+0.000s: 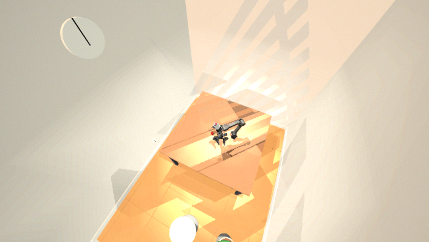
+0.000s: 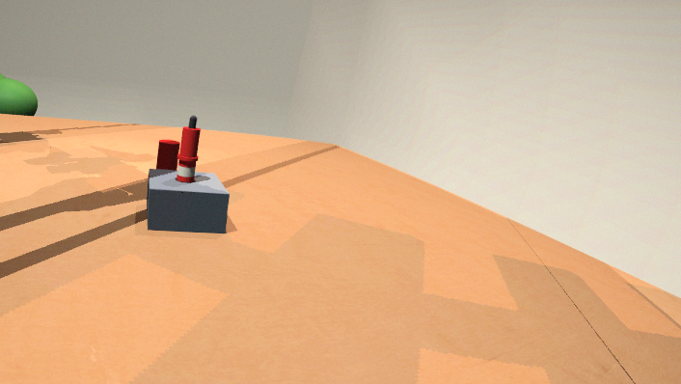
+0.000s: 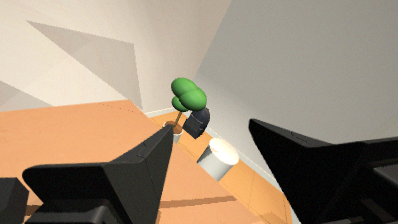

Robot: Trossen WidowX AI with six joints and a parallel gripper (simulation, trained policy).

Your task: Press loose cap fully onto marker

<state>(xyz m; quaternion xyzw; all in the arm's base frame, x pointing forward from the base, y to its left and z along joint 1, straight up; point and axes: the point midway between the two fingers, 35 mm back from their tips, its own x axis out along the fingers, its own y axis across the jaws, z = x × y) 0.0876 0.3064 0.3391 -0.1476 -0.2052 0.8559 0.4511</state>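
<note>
My gripper tip is now 310 mm above the red cap, 250 mm to the left of it and 230 mm short of it. The rest, counted from my gripper tip: grey holder block: 390 mm to the right, 320 mm below, 240 mm ahead.
</note>
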